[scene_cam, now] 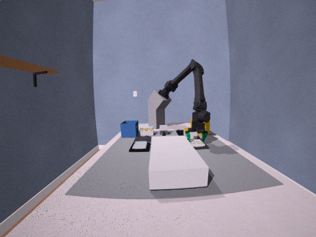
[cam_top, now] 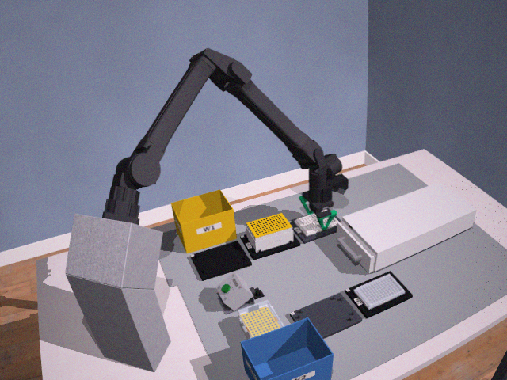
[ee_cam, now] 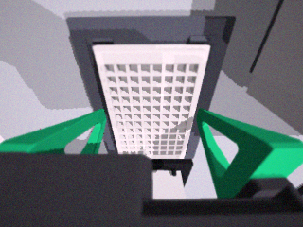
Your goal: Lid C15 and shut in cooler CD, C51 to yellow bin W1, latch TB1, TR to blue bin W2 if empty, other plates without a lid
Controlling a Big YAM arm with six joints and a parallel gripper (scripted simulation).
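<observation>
Right now the white assay plate is 10 mm below my hand. Also, from my hand: N1 label: 70 mm behind, 20 mm to the right, 10 mm below; clear plate lid: 160 mm to the right, 160 mm ahead; tip rack TR: 180 mm behind, 50 mm to the right, 30 mm above.
</observation>
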